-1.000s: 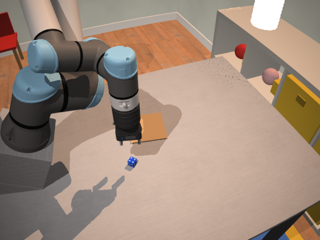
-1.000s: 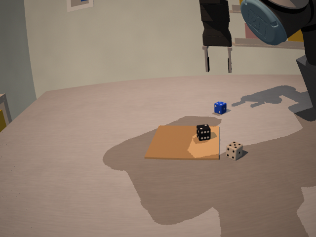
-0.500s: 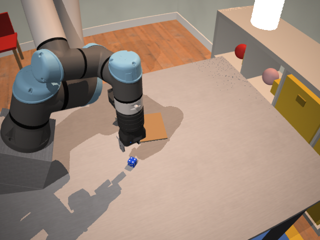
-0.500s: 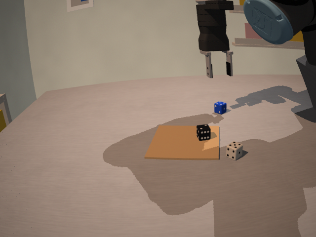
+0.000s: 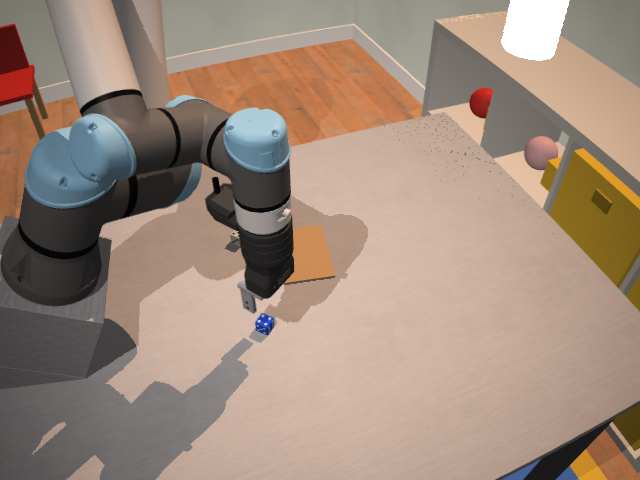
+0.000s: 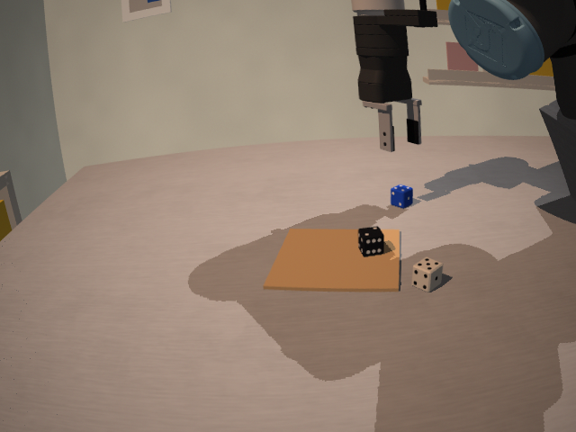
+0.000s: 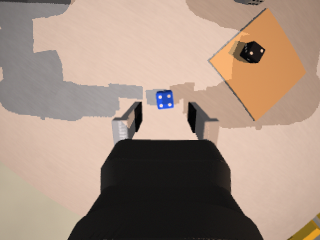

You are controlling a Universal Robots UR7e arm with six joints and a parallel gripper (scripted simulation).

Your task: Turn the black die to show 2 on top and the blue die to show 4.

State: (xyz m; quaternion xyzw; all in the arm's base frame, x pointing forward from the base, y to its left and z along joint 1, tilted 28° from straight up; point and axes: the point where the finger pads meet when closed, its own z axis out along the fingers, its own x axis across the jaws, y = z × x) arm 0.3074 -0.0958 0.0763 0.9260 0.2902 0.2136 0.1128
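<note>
Now: hand 90 mm above the blue die. Round my hand: white die (220 mm to the left, 90 mm below, 20 mm ahead); then black die (140 mm to the left, 90 mm below, 70 mm ahead); then orange mat (140 mm to the left, 110 mm ahead, 100 mm below).
</note>
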